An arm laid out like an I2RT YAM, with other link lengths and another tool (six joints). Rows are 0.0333 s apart.
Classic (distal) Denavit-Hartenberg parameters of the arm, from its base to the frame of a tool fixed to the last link. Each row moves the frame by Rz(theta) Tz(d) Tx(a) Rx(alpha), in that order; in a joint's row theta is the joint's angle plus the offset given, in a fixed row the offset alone. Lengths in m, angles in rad.
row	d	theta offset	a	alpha
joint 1	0.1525	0.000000	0.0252	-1.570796
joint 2	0.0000	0.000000	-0.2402	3.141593
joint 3	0.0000	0.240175	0.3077	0.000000
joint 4	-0.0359	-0.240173	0.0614	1.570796
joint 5	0.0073	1.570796	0.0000	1.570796
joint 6	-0.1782	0.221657	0.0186	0.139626
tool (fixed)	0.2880	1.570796	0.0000	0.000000
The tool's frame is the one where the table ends.
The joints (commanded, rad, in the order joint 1, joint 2, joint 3, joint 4, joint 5, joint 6), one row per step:
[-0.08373 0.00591 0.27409 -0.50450 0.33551 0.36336]
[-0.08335 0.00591 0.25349 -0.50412 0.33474 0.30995]
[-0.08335 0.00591 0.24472 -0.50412 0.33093 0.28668]
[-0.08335 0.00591 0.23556 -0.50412 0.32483 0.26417]
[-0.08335 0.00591 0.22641 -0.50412 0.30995 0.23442]
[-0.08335 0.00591 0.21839 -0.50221 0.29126 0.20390]
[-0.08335 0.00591 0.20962 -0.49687 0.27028 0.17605]
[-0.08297 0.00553 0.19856 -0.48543 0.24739 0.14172]
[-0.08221 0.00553 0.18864 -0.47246 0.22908 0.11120]
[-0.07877 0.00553 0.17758 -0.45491 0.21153 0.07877]
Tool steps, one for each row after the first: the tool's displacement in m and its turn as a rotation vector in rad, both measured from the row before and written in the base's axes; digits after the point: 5 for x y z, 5 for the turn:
[0.00368 0.00106 -0.00680 -0.04541 0.04172 0.01343]
[0.00179 0.00076 -0.00302 -0.01883 0.01800 0.00935]
[0.00197 0.00095 -0.00328 -0.01748 0.01793 0.01156]
[0.00270 0.00190 -0.00325 -0.02146 0.02029 0.02209]
[0.00284 0.00232 -0.00257 -0.02134 0.01698 0.02617]
[0.00302 0.00251 -0.00252 -0.01861 0.01274 0.02778]
[0.00354 0.00299 -0.00235 -0.02442 0.01009 0.03187]
[0.00304 0.00263 -0.00174 -0.02274 0.00605 0.02681]
[0.00323 0.00327 -0.00146 -0.02528 0.00264 0.02921]

